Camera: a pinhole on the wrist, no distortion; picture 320 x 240 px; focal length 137.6 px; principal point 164.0 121.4 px. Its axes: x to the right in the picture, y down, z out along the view. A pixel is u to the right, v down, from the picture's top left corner.
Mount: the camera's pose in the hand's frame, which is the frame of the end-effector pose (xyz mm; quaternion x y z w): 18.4 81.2 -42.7 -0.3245 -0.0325 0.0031 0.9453
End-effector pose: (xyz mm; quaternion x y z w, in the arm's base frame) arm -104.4 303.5 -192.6 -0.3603 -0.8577 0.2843 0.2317
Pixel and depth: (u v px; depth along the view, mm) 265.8 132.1 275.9
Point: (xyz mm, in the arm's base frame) -205.9 559.4 -458.6
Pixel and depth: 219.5 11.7 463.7
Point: -511.2 296.8 -621.1
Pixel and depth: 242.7 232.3 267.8
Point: -26.9 650.3 -469.9
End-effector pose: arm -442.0 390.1 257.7 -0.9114 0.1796 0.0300 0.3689
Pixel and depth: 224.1 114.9 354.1
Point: -383.2 327.0 -147.4
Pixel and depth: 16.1 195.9 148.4
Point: -660.8 292.6 121.4
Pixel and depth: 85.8 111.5 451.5
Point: -780.2 472.5 -138.2
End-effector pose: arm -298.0 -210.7 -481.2 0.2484 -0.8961 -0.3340 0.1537
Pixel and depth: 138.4 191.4 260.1
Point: -413.4 79.0 -310.8
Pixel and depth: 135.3 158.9 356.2
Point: -439.2 166.7 -363.7
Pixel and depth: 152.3 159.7 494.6
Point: -537.4 275.5 -344.3
